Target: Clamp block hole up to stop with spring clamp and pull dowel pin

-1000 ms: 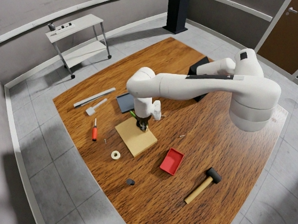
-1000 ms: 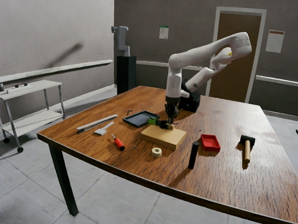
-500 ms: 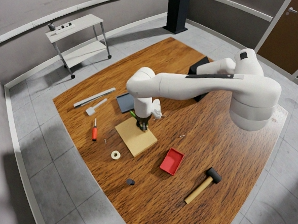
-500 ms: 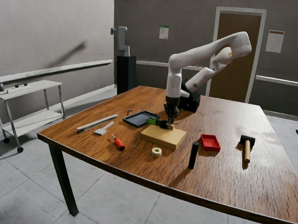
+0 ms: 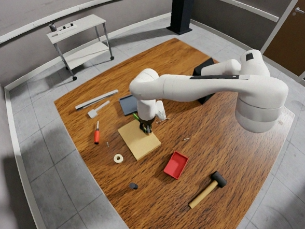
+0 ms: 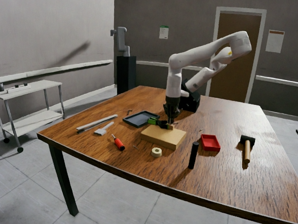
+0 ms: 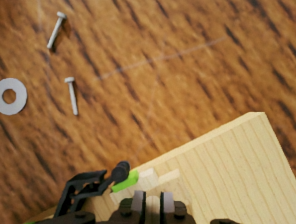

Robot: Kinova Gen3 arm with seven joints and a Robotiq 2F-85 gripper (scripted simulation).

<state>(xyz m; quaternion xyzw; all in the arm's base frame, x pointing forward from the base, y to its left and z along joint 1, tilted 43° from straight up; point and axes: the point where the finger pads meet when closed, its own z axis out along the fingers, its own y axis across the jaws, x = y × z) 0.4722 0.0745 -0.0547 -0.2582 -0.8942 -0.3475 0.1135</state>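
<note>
Right now the pale dowel pin is 2 cm below my hand. Round my hand: wooden block 4 cm below; then bench board 6 cm below, 5 cm ahead, 1 cm to the right; then red bin 23 cm to the left, 7 cm below, 1 cm ahead.
</note>
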